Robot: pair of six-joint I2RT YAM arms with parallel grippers.
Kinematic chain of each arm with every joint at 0, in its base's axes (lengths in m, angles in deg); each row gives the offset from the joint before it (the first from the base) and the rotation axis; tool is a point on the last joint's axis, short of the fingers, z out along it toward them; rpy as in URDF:
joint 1: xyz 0 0 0.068 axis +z
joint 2: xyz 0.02 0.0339 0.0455 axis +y
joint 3: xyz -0.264 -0.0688 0 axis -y
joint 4: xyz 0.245 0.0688 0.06 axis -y
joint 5: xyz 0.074 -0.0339 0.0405 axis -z
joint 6: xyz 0.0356 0 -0.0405 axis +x
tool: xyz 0 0 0 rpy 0 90 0
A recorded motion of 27 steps. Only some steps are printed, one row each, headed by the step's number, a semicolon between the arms.
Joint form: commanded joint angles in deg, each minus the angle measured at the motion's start. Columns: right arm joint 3, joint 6, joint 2, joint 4, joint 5, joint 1; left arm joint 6, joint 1, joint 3, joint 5, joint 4, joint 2.
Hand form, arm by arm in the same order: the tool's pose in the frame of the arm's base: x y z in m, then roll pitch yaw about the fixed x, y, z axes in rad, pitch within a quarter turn. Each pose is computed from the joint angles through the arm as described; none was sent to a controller.
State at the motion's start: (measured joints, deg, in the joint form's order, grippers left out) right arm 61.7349 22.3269 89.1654 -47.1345 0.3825 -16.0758; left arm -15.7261 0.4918 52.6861 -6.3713 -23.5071 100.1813
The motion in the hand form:
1: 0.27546 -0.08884 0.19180 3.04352 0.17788 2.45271; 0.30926 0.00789 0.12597 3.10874 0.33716 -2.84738
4: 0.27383 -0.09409 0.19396 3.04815 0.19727 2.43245; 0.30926 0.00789 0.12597 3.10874 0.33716 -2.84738
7: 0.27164 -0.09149 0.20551 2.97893 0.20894 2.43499; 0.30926 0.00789 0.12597 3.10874 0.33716 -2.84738
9: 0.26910 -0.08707 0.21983 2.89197 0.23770 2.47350; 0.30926 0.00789 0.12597 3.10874 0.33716 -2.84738
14: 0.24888 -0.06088 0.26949 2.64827 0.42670 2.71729; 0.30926 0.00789 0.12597 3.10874 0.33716 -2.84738
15: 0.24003 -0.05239 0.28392 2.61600 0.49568 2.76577; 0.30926 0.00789 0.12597 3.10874 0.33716 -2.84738
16: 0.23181 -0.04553 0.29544 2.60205 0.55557 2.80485; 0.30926 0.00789 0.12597 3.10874 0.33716 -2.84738
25: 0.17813 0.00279 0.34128 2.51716 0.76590 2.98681; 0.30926 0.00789 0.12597 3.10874 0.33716 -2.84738
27: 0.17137 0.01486 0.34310 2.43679 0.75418 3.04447; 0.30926 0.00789 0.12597 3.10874 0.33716 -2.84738
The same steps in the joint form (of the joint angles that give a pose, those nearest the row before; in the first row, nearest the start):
1: -1.88 -1.27 2.51 0.48 -1.92 -1.99; 0.33 0.15 -0.63 -0.74 -0.02 0.24
4: -1.94 -1.20 2.03 1.00 -1.25 -2.99; 0.33 0.15 -0.63 -0.74 -0.02 0.24
7: -1.57 -1.42 -0.09 0.55 -4.76 -3.08; 0.33 0.15 -0.63 -0.74 -0.02 0.24
9: -1.24 -3.43 -2.78 0.52 -9.49 -2.99; 0.33 0.15 -0.63 -0.74 -0.02 0.24
14: -1.20 -15.10 -13.59 -0.13 -25.48 -1.05; 0.33 0.15 -0.63 -0.74 -0.02 0.24
15: -1.20 -16.98 -17.09 -0.35 -27.82 -0.07; 0.33 0.15 -0.63 -0.74 -0.02 0.24
16: -1.20 -18.42 -20.04 -0.50 -29.11 0.81; 0.33 0.15 -0.63 -0.74 -0.02 0.24
25: -1.27 -19.34 -34.88 -3.48 -33.72 10.67; 0.33 0.15 -0.63 -0.74 -0.02 0.24
27: -1.27 -19.39 -35.76 -4.85 -38.56 13.68; 0.33 0.15 -0.63 -0.74 -0.02 0.24

